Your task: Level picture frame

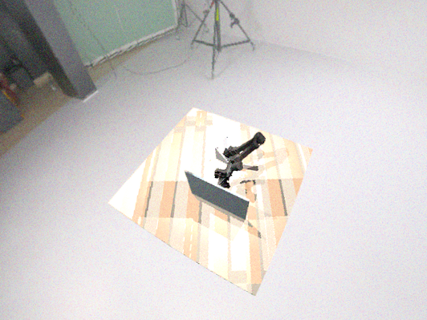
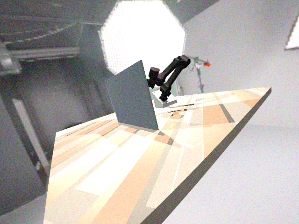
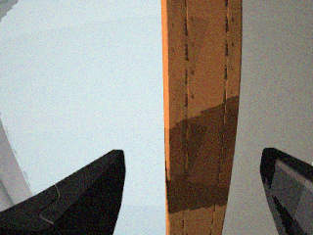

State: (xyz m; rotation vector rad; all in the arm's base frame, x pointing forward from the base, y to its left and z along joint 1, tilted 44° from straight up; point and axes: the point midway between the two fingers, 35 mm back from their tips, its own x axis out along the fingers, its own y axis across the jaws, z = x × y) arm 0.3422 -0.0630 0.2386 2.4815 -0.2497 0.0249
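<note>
Now: the picture frame 1 cm ahead of my gripper tip, 1 cm to the left of it and 5 cm below it. Round my gripper tip: wall panel 2 cm ahead, 7 cm below.
</note>
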